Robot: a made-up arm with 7 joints.
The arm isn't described. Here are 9 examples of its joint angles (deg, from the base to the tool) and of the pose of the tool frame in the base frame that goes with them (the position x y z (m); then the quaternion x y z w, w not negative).
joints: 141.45 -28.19 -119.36 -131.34 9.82 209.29 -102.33
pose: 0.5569 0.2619 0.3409 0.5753 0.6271 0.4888 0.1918
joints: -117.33 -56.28 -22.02 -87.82 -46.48 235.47 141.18
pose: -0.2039 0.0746 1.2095 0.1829 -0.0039 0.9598 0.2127
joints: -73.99 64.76 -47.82 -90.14 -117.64 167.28 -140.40
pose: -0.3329 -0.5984 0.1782 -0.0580 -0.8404 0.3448 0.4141
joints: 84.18 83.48 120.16 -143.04 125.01 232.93 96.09
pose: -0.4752 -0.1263 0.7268 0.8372 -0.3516 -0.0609 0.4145
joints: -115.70 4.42 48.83 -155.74 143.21 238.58 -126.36
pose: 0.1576 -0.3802 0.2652 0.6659 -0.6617 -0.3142 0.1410
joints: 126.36 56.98 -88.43 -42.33 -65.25 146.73 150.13
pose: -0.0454 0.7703 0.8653 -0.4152 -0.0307 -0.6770 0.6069
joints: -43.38 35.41 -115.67 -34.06 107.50 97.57 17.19
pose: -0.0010 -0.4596 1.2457 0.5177 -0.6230 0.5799 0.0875
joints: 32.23 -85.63 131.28 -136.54 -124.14 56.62 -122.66
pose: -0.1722 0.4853 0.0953 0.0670 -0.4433 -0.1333 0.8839
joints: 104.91 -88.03 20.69 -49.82 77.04 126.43 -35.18
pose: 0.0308 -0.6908 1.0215 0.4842 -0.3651 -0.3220 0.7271
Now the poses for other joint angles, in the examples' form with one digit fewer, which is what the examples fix.
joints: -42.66 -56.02 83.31 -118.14 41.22 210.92 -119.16
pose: 0.437 0.495 0.654 0.080 0.572 0.487 0.656
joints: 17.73 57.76 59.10 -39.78 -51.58 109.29 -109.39
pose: 0.604 0.578 0.746 0.159 0.959 0.184 0.147
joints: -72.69 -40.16 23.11 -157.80 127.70 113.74 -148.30
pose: 0.314 -0.464 0.537 0.664 0.116 0.718 0.174
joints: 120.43 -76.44 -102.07 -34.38 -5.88 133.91 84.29
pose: 0.680 -0.510 0.632 -0.284 0.731 -0.047 0.618
